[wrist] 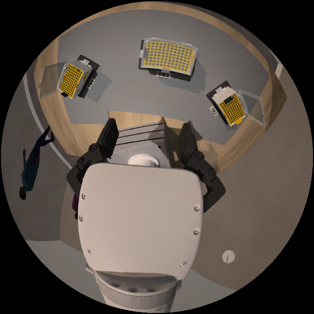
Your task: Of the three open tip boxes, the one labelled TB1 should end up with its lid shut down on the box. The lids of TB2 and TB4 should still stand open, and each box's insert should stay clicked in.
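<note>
The tip box TB1 (169, 57) is at the top centre on the grey mat, its label on the near side. Its clear lid (170, 42) lies over the yellow insert; whether it is fully flush I cannot tell. TB4 (78, 79) is at the left, and its clear lid (51, 80) stands open to the outer side. TB2 (229, 104) is at the right, and its clear lid (254, 107) stands open to the outer side. The yellow inserts show in all three boxes. My gripper (148, 126) is wide open and empty, below TB1 in the view and apart from all the boxes.
The grey mat (120, 65) lies on a wooden table (58, 119), whose edge curves around the view. A light block with dark slots (140, 136) shows between and behind the fingers. A figure in blue (32, 165) is at the far left, beyond the table.
</note>
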